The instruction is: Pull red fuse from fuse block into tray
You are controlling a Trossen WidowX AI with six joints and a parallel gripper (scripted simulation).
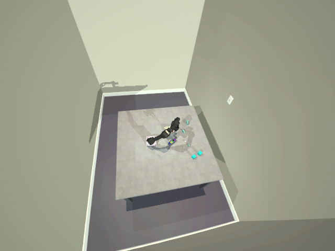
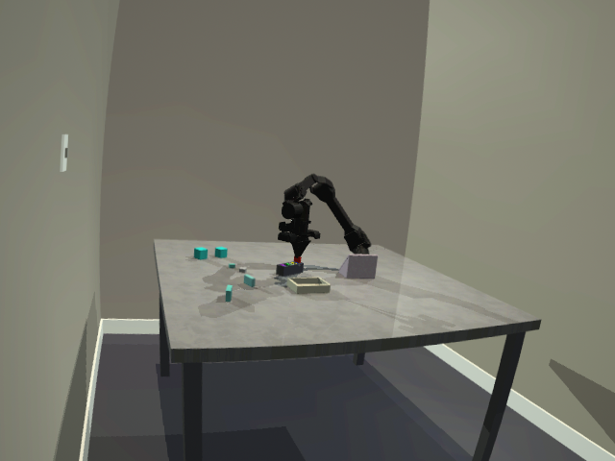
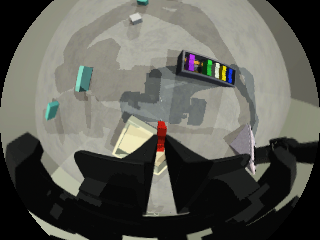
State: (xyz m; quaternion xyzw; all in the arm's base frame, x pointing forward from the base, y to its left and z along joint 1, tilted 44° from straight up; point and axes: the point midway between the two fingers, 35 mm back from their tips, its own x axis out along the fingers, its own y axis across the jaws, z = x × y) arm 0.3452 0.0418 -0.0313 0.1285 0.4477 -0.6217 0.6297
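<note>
The beige tray lies 10 mm behind my gripper tip, 80 mm to the left of it and 100 mm below it. Also, from my gripper tip: red fuse (10 mm below).
</note>
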